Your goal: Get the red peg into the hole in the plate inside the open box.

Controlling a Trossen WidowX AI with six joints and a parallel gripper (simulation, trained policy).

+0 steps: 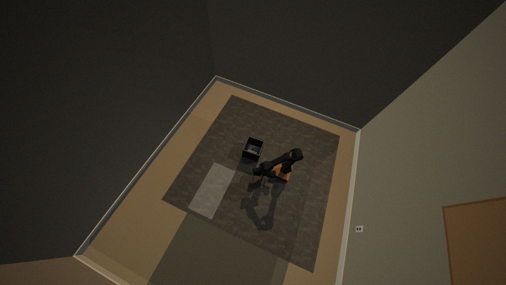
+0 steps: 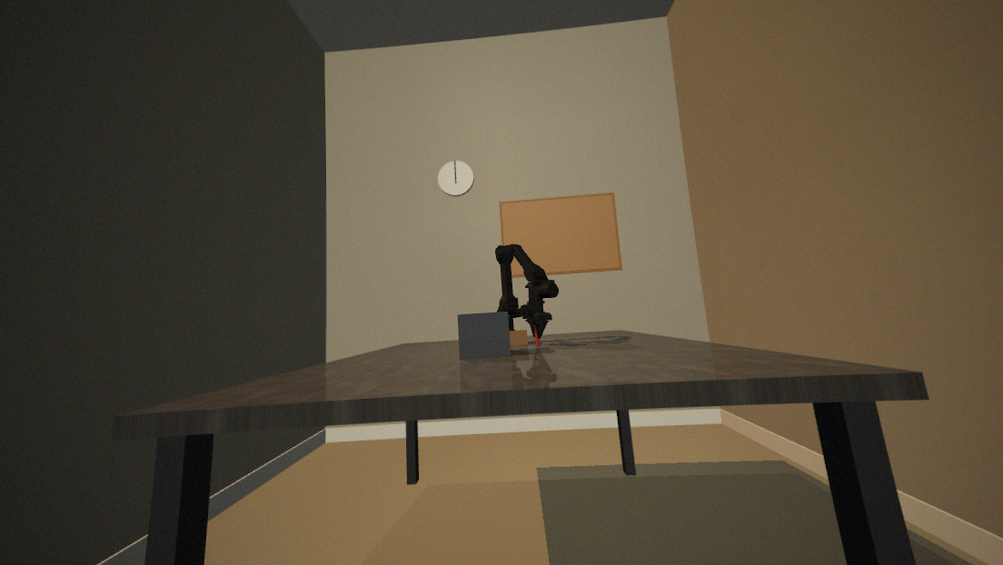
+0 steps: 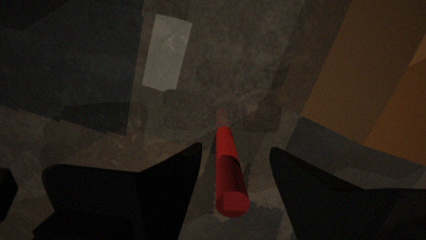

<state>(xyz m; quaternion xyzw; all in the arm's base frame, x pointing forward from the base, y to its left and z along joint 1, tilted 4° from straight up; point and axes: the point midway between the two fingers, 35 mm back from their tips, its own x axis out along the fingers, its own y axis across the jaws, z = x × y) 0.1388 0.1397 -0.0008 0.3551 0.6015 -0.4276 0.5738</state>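
Right now my gripper tip is 1 cm short of the red peg and 1 cm below it. From my gripper tip the other things lie so: plate: 21 cm ahead, 16 cm to the right, 2 cm above.
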